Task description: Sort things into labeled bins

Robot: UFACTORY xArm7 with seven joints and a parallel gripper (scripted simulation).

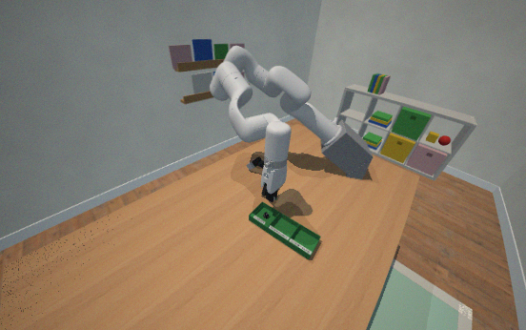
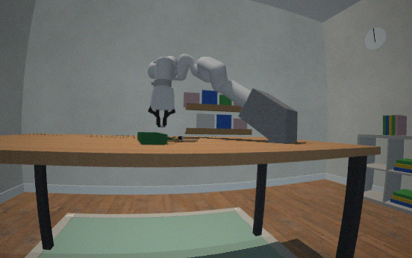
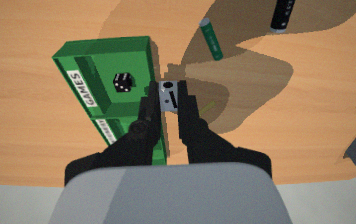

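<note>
Now: hand 4 cm past the yellow piece, 8 cm to the right of it and 7 cm above it. The rest, counted from my hand: white-grey piece 1 cm below; then black die 5 cm ahead, 1 cm to the left, 6 cm below; then green battery 5 cm behind, 2 cm to the right, 7 cm below.
</note>
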